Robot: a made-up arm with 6 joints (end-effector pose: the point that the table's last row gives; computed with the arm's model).
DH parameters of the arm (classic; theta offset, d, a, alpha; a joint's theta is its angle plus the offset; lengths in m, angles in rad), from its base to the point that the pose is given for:
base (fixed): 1.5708 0.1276 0 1.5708
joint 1: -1.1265 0 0.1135 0
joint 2: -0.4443 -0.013 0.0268 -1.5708
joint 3: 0 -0.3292 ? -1.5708
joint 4: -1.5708 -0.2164 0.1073 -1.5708
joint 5: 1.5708 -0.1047 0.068 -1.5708
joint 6: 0 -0.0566 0.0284 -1.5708
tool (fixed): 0 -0.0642 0 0
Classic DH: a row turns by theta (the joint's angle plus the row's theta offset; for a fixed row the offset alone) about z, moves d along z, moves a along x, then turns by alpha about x.
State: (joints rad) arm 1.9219 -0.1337 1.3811 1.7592 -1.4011 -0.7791
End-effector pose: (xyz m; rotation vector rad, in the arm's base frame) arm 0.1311 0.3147 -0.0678 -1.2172 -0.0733 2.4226
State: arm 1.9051 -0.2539 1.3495 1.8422 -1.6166 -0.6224
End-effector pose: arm 0.1349 0.2622 -0.1161 -1.2647 0.0225 2.6680
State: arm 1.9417 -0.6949 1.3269 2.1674 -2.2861 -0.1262
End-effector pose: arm 0.1549 0.0574 -0.1785 0.7437 -0.7150 -2.3588
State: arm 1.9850 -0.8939 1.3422 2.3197 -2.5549 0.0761
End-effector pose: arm 0.1696 -0.0219 -0.1614 0.4581 -1.0758 -2.0297
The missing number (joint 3, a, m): -0.2783
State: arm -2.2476 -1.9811 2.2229 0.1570 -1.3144 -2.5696
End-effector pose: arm 0.2049 0.3259 0.1823 1.7294 0.6962 -2.0768
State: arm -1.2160 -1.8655 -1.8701 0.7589 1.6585 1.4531
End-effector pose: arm -0.4640 0.1931 -0.0447 -0.9556 2.1702 -1.6962
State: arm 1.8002 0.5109 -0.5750 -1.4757 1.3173 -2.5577
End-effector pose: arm -0.0034 0.0589 -0.4525 -0.4038 0.4910 -2.1696
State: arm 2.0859 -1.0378 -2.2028 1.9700 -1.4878 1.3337
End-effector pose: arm -0.1172 -0.1882 -0.0003 -0.8274 -1.0465 -0.4006
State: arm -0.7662 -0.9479 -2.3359 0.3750 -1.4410 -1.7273
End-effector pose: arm -0.3526 -0.1380 0.2273 -2.6695 -1.1298 -0.5706
